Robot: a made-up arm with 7 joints.
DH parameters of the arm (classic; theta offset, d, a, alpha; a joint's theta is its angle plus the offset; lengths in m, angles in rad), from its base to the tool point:
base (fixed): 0 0 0 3.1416
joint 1: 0 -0.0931 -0.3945 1.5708
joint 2: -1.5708 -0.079 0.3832 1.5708
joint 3: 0 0.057 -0.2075 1.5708
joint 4: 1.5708 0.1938 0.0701 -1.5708
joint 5: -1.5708 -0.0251 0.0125 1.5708
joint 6: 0 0.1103 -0.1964 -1.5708
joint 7: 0.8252 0 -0.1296 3.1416
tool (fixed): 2.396 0.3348 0 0
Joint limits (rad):
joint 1: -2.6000..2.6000
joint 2: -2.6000..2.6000
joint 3: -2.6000..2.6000
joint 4: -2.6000..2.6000
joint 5: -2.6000..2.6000
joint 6: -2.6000..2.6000
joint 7: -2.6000..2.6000
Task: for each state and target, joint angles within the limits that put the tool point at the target. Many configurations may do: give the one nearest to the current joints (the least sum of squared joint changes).
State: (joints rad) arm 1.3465 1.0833 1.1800 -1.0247 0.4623 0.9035 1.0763
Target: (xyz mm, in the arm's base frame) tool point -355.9 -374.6 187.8
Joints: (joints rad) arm 1.5306 1.0264 1.0631 -1.0511 0.3858 0.7934 1.0762
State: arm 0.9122 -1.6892 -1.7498 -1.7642 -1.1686 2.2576 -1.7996
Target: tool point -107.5 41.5 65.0
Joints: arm 0.8526 -1.7048 -0.9717 -1.7188 -0.6618 2.2335 -1.9466
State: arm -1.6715 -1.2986 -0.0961 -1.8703 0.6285 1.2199 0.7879
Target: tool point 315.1 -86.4 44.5
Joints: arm -1.5898 -0.9591 -0.4576 -2.2641 0.2711 1.1875 0.8044
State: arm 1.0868 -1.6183 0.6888 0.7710 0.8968 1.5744 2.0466
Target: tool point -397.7 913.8 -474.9
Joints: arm 1.7320 -1.9149 0.8533 0.5680 1.0387 1.2921 2.0986
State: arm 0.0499 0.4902 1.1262 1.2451 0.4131 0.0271 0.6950
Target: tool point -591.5 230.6 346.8
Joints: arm 0.4021 0.0390 1.1570 1.2880 -0.0612 -0.4020 0.4727
